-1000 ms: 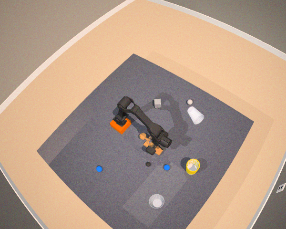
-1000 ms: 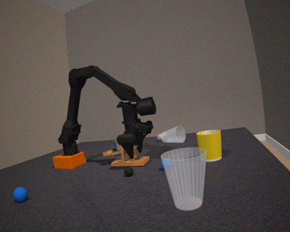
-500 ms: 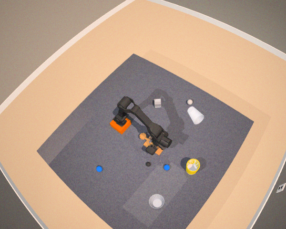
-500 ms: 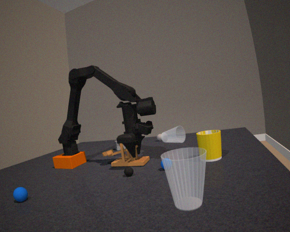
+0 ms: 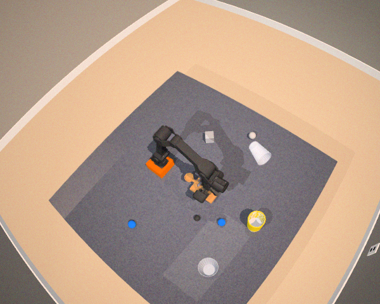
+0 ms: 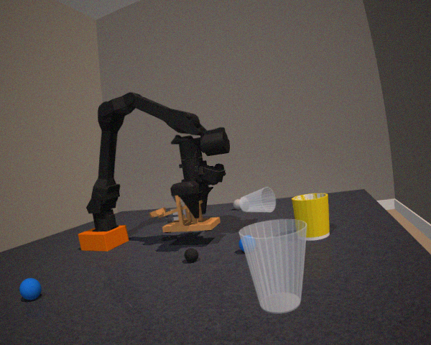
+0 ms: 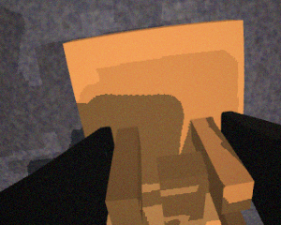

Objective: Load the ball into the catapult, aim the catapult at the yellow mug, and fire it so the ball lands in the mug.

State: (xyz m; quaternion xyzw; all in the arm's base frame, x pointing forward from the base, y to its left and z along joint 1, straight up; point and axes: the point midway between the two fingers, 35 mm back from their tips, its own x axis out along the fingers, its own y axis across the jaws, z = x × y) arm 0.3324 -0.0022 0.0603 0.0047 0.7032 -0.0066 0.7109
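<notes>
Right now the black ball is 2 cm ahead of my gripper tip, 14 cm to the right of it and 6 cm below it. Round my gripper tip: yellow mug 29 cm ahead, 5 cm below; then grey cube 21 cm behind, 30 cm to the left, 5 cm below; then wooden catapult 7 cm behind, 2 cm to the left, 2 cm above.
</notes>
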